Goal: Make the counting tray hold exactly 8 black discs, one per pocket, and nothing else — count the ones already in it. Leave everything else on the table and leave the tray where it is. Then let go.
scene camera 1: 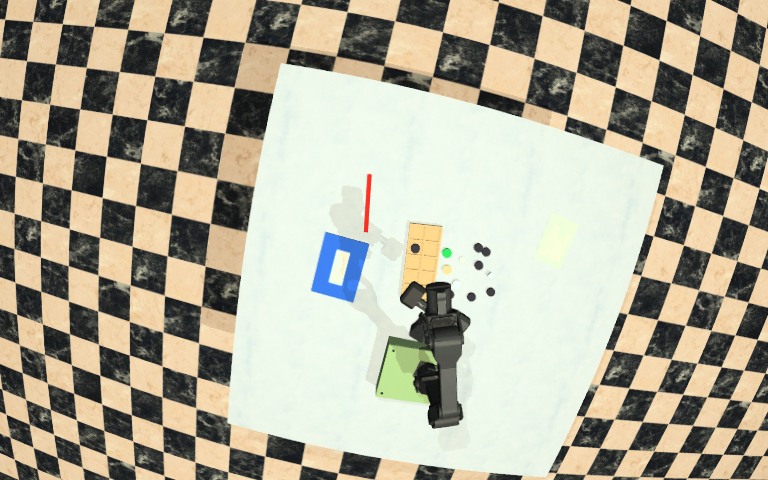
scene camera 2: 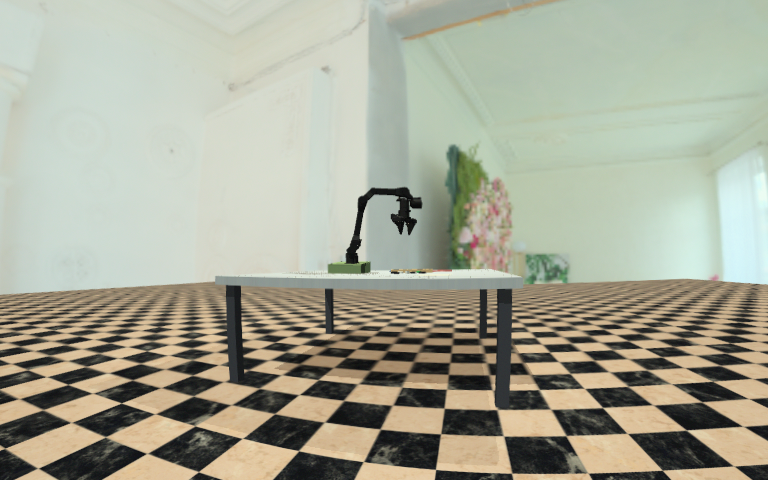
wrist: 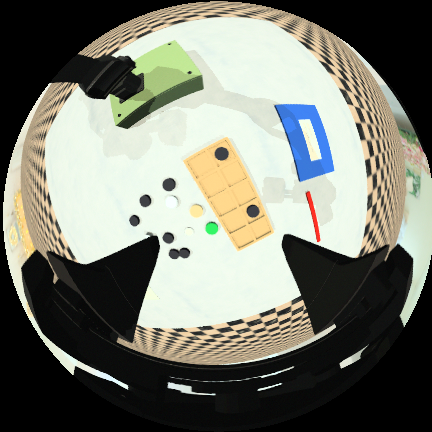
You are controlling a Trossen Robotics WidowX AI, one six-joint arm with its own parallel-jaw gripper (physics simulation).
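Note:
The tan counting tray (scene camera 1: 430, 233) (wrist: 212, 185) has two columns of pockets. One black disc (wrist: 221, 153) sits in an end pocket and another black disc (scene camera 1: 415, 248) (wrist: 253, 211) sits nearer the other end; the other pockets seen in the wrist view are empty. The arm hides the tray's near end in scene camera 1. Several loose black discs lie beside the tray, including one disc (scene camera 1: 471, 296) (wrist: 145, 201), another disc (scene camera 1: 478, 264) (wrist: 168, 237) and a touching pair (scene camera 1: 481, 249) (wrist: 179, 253). My gripper (scene camera 2: 404, 232) (wrist: 221, 241) is open and empty, high above the table.
A green disc (scene camera 1: 446, 253) (wrist: 211, 228), a tan disc (scene camera 1: 446, 269) (wrist: 196, 210), a white disc (wrist: 171, 202) and a small pale piece (scene camera 1: 462, 259) (wrist: 189, 231) lie among them. A blue frame (scene camera 1: 321, 271) (wrist: 324, 150), a red stick (scene camera 1: 367, 203) (wrist: 313, 216) and a pale yellow patch (scene camera 1: 556, 240) lie farther out.

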